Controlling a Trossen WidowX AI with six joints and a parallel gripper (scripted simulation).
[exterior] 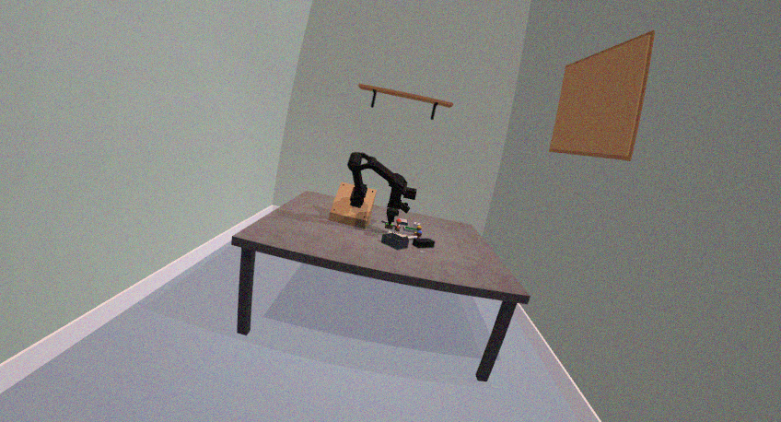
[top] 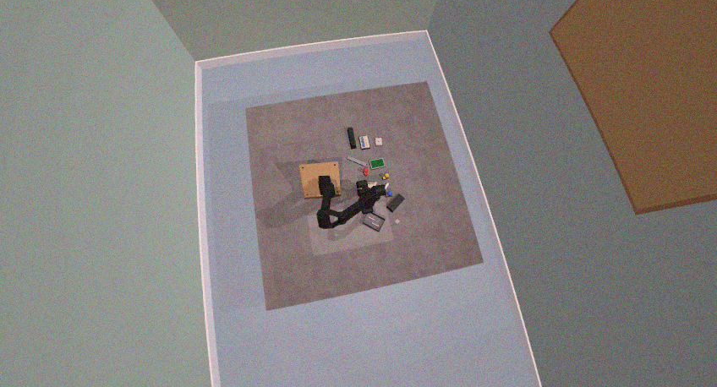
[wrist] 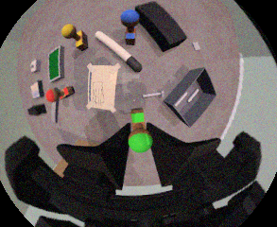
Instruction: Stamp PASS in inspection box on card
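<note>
Now: gripper tip 25 cm to the right of the green ink pad, 11 cm short of it and 7 cm above it. Round my gripper tip: red-knobbed stamp 19 cm to the left, 5 cm below, 3 cm ahead; then dark tray 12 cm to the right, 6 cm below, 6 cm ahead; then cream card 9 cm to the left, 7 cm below, 4 cm ahead.
</note>
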